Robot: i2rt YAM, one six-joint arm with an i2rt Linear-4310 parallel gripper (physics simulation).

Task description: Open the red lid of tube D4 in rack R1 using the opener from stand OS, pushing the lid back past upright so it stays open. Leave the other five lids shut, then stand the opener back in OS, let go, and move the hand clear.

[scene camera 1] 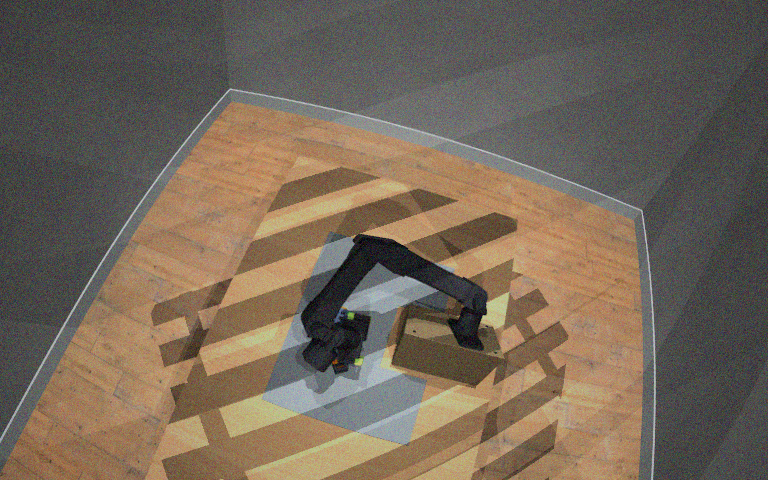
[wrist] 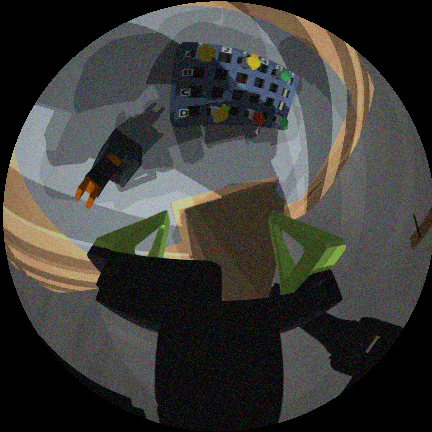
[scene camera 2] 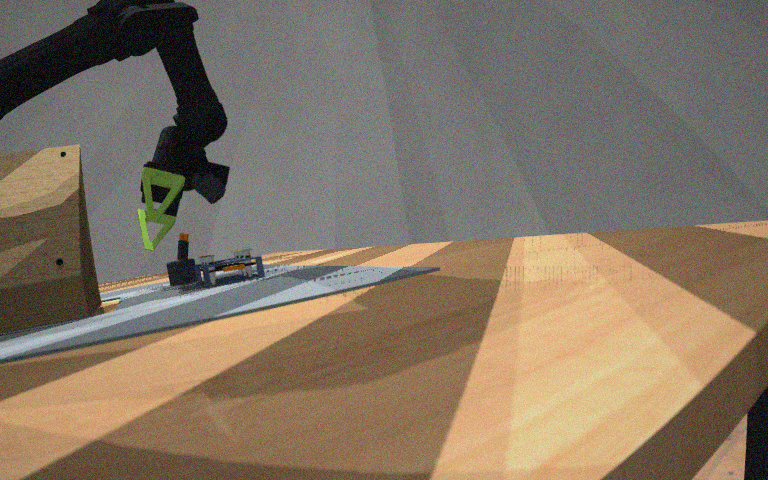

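Where they show: gripper, fingertip midpoint: (scene camera 1: 364, 340) (wrist: 218, 215) (scene camera 2: 150, 235); arm's base, origin of the base link: (scene camera 1: 464, 335) (wrist: 243, 290).
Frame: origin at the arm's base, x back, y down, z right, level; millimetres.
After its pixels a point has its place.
My gripper (scene camera 1: 355, 338) {x -269, y 80, z -36 mm} (scene camera 2: 151, 232) {x -269, y 80, z -36 mm} (wrist: 218, 215) {x -269, y 80, z -36 mm} is open, its green fingers wide apart with nothing between them, above the mat. The black opener (scene camera 1: 335, 362) {x -338, y 92, z -118 mm} (scene camera 2: 182, 244) {x -333, y 99, z -110 mm} (wrist: 89, 187) {x -339, y 92, z -118 mm} with an orange forked top stands upright in the dark stand OS (scene camera 2: 181, 272) {x -319, y 146, z -89 mm} (wrist: 131, 166) {x -316, y 129, z -95 mm}, apart from the fingers. The blue rack R1 (scene camera 2: 206, 275) {x -320, y 149, z 76 mm} (wrist: 218, 83) {x -371, y 136, z -11 mm} stands beside it. In the wrist view the red lid (wrist: 258, 118) {x -337, y 124, z 25 mm} is in row D, between a yellow lid (wrist: 221, 113) {x -344, y 124, z -14 mm} and a green lid (wrist: 284, 123) {x -331, y 124, z 63 mm}; it looks shut, seen small. The arm mostly hides the rack in scene camera 1.
A wooden block (scene camera 1: 436, 362) {x -59, y 59, z -73 mm} (scene camera 2: 39, 226) {x -111, y 52, z 64 mm} (wrist: 230, 230) {x -171, y 102, z -4 mm} stands near the arm's base, beside the grey-blue mat (scene camera 1: 390, 424) {x -148, y 166, z -259 mm} (scene camera 2: 362, 278) {x -405, y 166, z 329 mm} (wrist: 35, 137). Two more yellow lids (wrist: 206, 53) {x -401, y 124, z -25 mm} (wrist: 254, 61) {x -398, y 124, z 14 mm} and a green lid (wrist: 286, 76) {x -392, y 124, z 52 mm} are in the rack's row A.
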